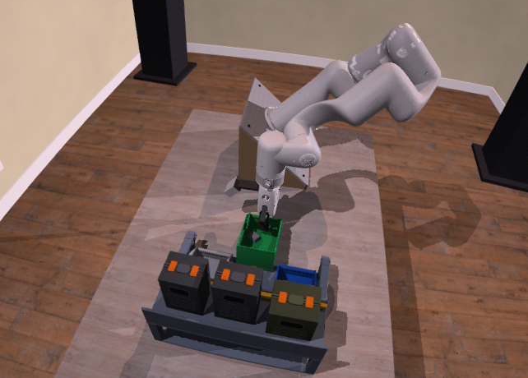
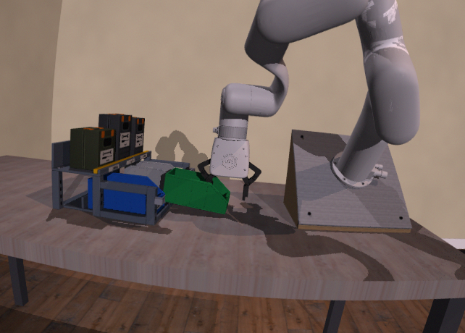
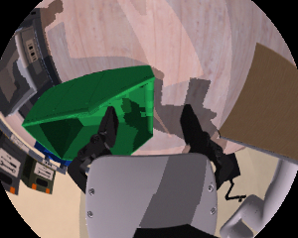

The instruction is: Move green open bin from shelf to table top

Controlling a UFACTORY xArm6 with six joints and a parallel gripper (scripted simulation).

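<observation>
My hand is 80 mm short of the green open bin and 10 mm to the right of it. Also, from my hand: grey bin: 250 mm ahead, 90 mm to the right; then olive box: 330 mm ahead, 140 mm to the left, 110 mm above; then blue bin: 230 mm ahead, 130 mm to the left.
</observation>
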